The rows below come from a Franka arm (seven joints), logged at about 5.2 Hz.
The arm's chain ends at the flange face. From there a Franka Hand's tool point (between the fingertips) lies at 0.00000 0.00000 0.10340 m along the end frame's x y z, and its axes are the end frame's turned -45 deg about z.
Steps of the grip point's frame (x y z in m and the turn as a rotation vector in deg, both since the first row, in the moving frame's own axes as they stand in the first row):
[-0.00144 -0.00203 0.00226 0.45 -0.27 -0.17]
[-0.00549 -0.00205 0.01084 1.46 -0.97 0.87]
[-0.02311 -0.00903 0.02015 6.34 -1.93 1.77]
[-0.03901 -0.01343 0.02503 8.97 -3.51 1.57]
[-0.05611 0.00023 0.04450 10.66 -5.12 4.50]
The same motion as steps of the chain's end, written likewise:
[-0.00153 -0.00019 0.00226 0.13 -0.51 -0.17]
[-0.00224 0.00308 0.01089 0.35 -1.72 0.87]
[-0.01229 0.01573 0.02084 3.12 -5.85 1.77]
[-0.02133 0.02524 0.02649 3.86 -8.82 1.57]
[-0.01982 0.04764 0.04669 3.92 -11.16 4.50]

